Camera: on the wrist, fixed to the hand. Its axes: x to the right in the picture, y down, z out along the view.
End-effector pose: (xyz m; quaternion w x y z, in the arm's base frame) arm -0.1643 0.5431 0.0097 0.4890 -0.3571 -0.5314 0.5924
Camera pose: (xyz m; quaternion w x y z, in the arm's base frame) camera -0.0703 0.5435 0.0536 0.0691 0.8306 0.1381 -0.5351
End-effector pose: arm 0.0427 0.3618 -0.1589 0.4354 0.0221 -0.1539 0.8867
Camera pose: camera 0.1111 0.4052 -0.2237 0.2962 0.3663 0.2327 -0.8509
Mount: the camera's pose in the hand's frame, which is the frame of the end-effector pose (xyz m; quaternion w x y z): -0.0204 -0.0617 -0.0808 0.6532 -0.2283 0.1967 0.6946
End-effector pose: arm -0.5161 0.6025 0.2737 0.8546 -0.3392 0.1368 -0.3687
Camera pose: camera -0.6024 0.5478 0.2562 0.7100 -0.2491 0.5772 0.3173
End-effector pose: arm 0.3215 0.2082 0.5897 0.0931 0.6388 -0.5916 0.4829
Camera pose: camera 0.3361 0.2950 0.6445 0.0124 0.1099 0.9221 -0.3707
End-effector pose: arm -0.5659 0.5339 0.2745 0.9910 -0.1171 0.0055 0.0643
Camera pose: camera -0.5779 0.4530 0.2107 0.5749 -0.3116 0.2652 0.7086
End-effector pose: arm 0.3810 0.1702 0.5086 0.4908 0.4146 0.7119 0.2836
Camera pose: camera 0.2898 0.1222 0.4969 0.0782 0.5975 0.2088 0.7703
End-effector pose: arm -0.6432 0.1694 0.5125 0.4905 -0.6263 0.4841 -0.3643
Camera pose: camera -0.7085 0.1710 0.5930 0.3353 -0.1132 0.9310 0.0901
